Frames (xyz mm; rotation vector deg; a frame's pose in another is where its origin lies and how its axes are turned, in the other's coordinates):
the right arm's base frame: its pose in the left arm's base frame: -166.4 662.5 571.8 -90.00 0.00 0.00
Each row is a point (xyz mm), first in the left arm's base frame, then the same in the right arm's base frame.
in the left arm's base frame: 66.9 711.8 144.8
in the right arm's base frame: 233.3 427.0 49.3
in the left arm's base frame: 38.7 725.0 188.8
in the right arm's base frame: 205.1 383.0 62.5
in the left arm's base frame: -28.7 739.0 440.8
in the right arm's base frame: 137.7 131.0 76.5
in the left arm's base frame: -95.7 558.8 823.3
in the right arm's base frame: 70.7 -251.5 -103.7
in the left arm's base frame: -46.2 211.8 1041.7
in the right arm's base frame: 120.2 -469.9 -450.7
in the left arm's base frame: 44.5 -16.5 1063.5
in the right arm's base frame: 210.9 -491.7 -679.0
